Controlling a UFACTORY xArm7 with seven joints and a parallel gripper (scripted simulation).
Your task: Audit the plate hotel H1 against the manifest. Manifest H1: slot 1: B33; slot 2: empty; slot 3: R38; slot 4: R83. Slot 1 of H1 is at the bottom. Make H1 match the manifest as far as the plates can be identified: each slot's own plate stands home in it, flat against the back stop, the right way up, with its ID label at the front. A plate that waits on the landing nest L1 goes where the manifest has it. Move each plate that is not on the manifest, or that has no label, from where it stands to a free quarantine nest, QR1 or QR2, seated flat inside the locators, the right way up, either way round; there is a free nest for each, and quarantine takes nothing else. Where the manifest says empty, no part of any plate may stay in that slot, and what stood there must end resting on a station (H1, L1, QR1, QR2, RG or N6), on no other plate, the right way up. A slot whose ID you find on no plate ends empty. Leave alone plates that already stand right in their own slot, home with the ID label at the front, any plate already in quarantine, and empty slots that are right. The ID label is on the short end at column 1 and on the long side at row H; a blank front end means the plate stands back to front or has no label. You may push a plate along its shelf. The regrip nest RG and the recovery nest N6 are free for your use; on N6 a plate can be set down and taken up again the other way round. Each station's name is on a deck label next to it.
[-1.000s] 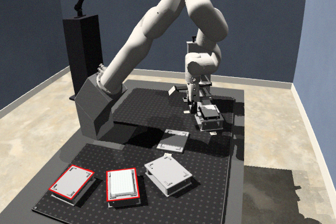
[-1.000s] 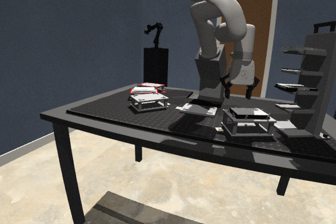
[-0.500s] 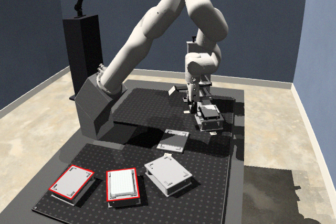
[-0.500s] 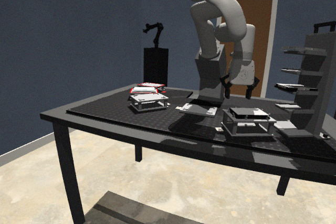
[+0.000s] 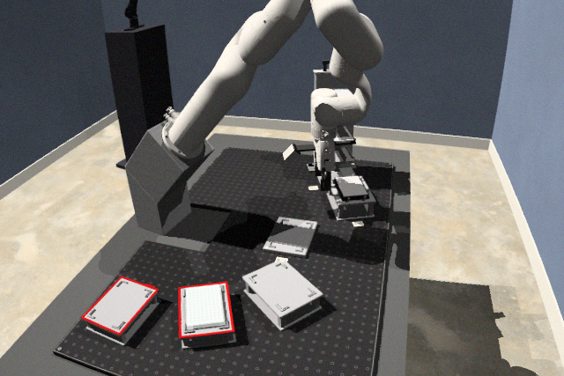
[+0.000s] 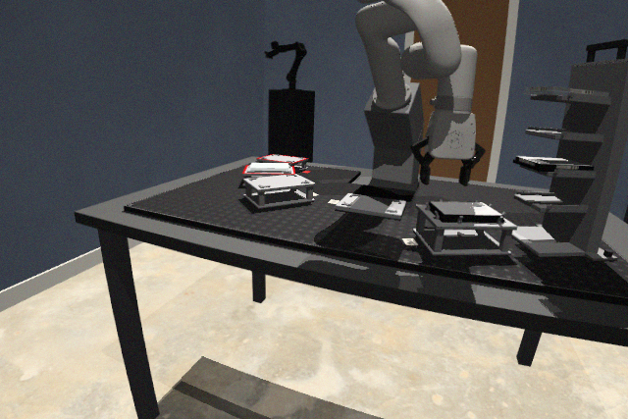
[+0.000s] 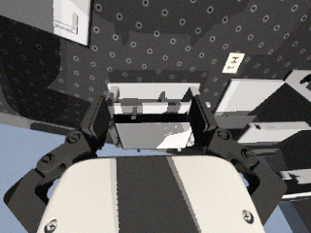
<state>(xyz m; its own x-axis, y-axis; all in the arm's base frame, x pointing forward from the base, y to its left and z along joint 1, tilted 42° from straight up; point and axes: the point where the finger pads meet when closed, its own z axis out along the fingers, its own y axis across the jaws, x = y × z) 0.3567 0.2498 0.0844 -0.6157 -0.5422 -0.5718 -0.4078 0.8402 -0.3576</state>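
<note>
My hand is 70 mm short of the pinned regrip nest RG, 60 mm to the right of it and 50 mm above it. The rest, counted from my hand: plate hotel H1 (280 mm to the left, 80 mm above, 70 mm behind); H1 deck label (110 mm to the left, 110 mm below, 80 mm behind).
</note>
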